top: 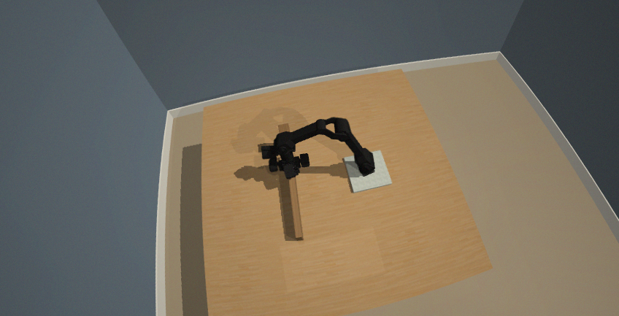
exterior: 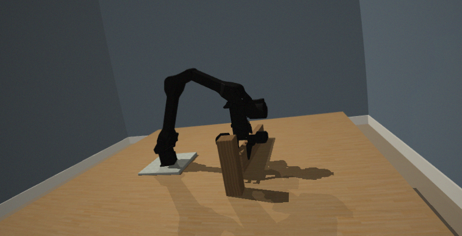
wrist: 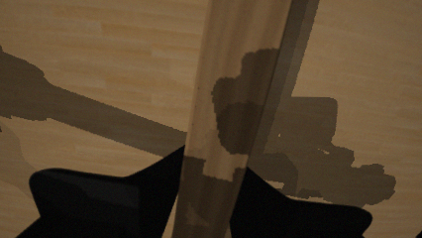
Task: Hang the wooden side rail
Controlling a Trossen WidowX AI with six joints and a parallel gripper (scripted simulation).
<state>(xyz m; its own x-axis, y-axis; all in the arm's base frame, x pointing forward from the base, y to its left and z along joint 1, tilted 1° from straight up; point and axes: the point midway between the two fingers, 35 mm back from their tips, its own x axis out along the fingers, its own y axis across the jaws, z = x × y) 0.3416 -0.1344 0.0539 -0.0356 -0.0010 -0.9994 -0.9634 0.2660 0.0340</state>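
Now: the wooden headboard post 4 cm behind my gripper tip, 15 cm to the right of it and 4 cm above it.
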